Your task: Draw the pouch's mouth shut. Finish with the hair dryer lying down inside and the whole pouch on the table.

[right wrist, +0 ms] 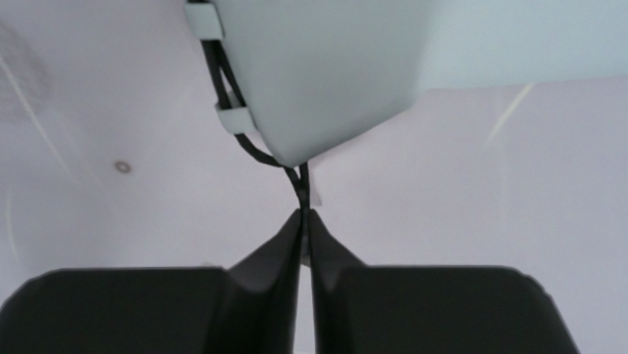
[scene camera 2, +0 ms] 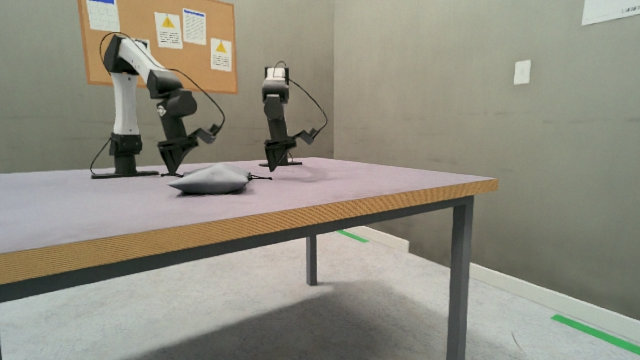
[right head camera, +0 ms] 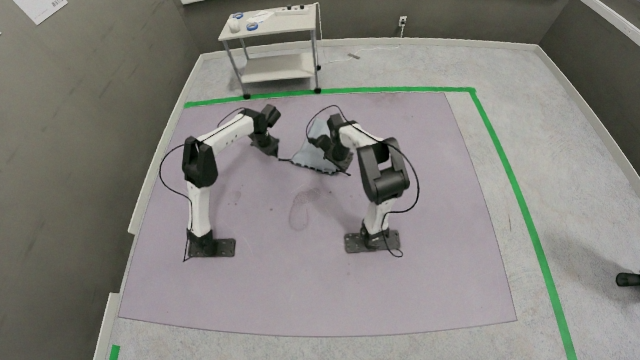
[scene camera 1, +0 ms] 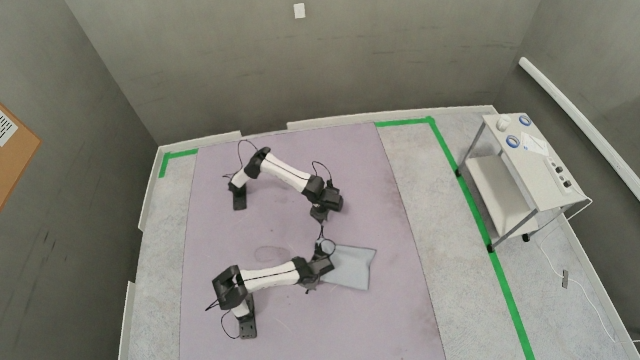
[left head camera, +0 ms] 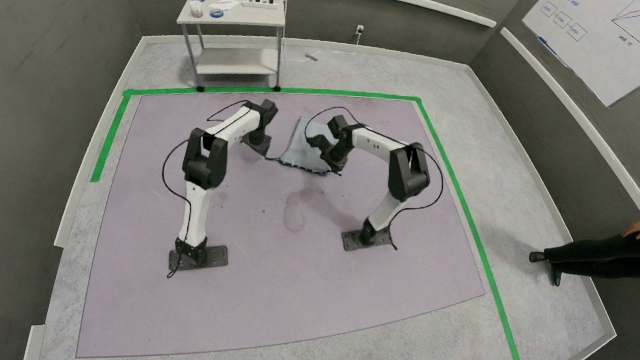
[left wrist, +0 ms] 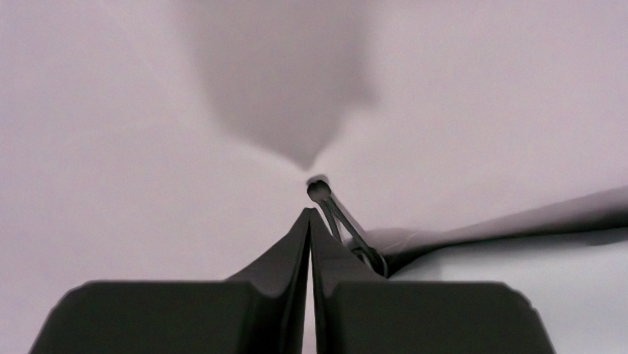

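Note:
The grey-blue pouch (left head camera: 299,150) (right head camera: 312,154) (scene camera 1: 352,267) (scene camera 2: 215,181) (left wrist: 550,305) (right wrist: 325,75) lies bulging on the table (scene camera 2: 380,176), its mouth towards the arm bases. Black drawcords run through small loops along the mouth. The hair dryer does not show. My left gripper (scene camera 2: 271,170) (left wrist: 310,212) is shut, its tips just above and beside the left cord end (scene camera 2: 270,178) (left wrist: 319,190), which lies outside the fingers. My right gripper (scene camera 2: 173,174) (right wrist: 305,214) is shut on the right cord end (right wrist: 304,186); the cord passes between its tips near the table.
The right arm hides part of the pouch in both head views. A white cart (left head camera: 235,17) (right head camera: 272,22) (scene camera 1: 537,175) stands beyond the table. A person's legs (left head camera: 585,260) show at the right in the left head view.

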